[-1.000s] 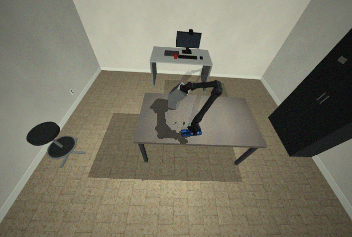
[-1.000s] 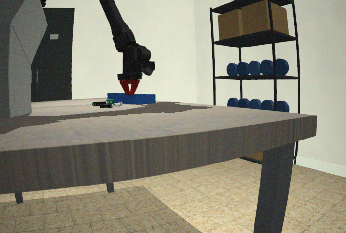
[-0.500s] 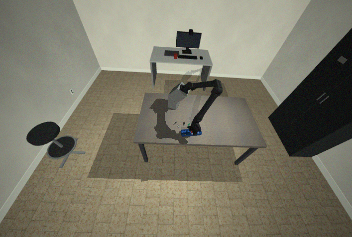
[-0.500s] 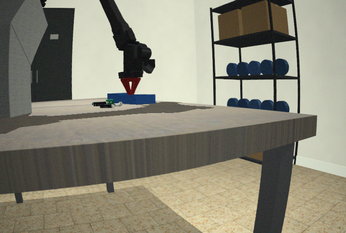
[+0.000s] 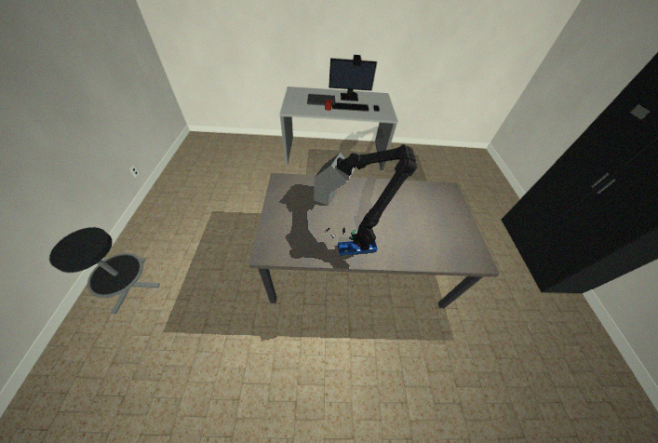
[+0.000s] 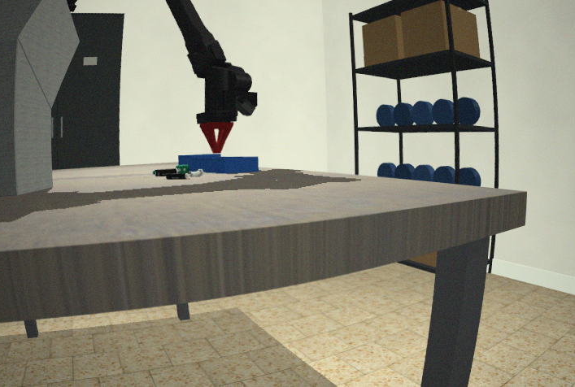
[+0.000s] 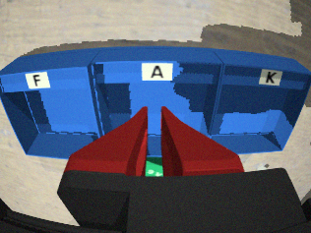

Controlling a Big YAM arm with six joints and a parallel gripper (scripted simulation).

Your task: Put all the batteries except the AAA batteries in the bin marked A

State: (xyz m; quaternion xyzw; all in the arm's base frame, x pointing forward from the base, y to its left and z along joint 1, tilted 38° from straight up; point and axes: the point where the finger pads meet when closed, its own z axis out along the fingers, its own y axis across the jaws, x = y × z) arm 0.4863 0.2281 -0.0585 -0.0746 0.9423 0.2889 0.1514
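Right now my hand is 10 mm past the blue tray and 30 mm above it. Round my hand: green 9 V battery: 90 mm behind, 40 mm to the right, 40 mm below; white bolt: 80 mm behind, 170 mm to the right, 40 mm below; thin green battery: 140 mm behind, 30 mm to the right, 40 mm below.
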